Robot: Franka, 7 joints.
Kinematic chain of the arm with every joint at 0, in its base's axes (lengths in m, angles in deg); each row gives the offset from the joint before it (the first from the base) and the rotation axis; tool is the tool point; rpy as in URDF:
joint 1: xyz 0 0 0.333 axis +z
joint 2: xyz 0 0 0 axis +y
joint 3: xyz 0 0 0.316 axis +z
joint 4: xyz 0.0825 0 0 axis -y
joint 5: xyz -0.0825 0 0.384 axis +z
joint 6: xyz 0 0 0 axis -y
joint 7: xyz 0.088 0 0 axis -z
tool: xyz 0 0 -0.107 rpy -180 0 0
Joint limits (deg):
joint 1: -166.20..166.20
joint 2: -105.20..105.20
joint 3: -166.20..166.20
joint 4: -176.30..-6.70
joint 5: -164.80..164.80
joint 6: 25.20..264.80
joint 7: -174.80..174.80
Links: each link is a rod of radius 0.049 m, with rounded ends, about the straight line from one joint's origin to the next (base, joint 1, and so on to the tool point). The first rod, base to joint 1, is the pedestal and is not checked.
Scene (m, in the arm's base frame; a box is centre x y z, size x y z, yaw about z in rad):
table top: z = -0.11
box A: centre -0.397 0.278 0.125 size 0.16 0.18 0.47 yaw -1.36
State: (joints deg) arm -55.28 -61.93 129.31 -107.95 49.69 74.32 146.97
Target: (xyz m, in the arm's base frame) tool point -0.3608 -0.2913 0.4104
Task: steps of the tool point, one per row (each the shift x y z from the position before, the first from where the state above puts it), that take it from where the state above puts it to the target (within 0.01 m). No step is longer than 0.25 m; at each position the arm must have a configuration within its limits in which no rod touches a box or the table.
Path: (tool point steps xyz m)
1: -0.0454 0.0909 0.1573
2: -0.0289 0.0303 0.1764
3: 0.0027 -0.0251 0.1700
4: -0.1562 -0.0424 -0.0269
5: -0.1420 -0.0982 -0.0151
6: -0.0995 -0.1463 -0.0035
7: -0.0766 -0.1944 -0.0413
8: 0.0147 -0.2028 -0.0410
9: 0.0981 -0.1721 -0.0375

